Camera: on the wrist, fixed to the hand. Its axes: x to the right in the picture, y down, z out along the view.
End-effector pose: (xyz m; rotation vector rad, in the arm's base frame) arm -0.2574 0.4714 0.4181 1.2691 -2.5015 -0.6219
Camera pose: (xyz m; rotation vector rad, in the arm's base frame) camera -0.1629 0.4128 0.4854 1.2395 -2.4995 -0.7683
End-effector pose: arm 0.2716 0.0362 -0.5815 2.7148 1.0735 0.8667
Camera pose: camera 0.1696 0.0682 -0.5075 2.6563 1.0040 0.7986
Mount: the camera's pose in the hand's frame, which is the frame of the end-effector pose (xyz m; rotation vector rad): -0.0043 -0.0639 -0.1131 -0.0814 -0.0645 -0.0006
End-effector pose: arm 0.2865 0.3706 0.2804 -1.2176 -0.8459 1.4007
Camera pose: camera 0.4116 0.3659 0.3155 -1.2390 -0.9559 1.4233
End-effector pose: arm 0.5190 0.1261 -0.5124 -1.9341 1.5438 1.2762
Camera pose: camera 0.6247 0.0673 -0.4649 -1.9221 1.4814 1.4074
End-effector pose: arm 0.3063 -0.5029 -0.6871 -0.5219 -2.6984 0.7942
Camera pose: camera 0.3343 -0.5024 -0.5602 -0.5223 -2.7998 0.7153
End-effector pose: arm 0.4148 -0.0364 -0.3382 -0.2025 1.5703 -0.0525
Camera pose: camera 0.3083 -0.1092 -0.3223 -0.2661 1.5093 0.0174
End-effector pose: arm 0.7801 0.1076 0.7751 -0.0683 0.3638 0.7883
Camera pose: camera 0.7890 0.0375 0.6660 -0.1189 0.2706 0.8028
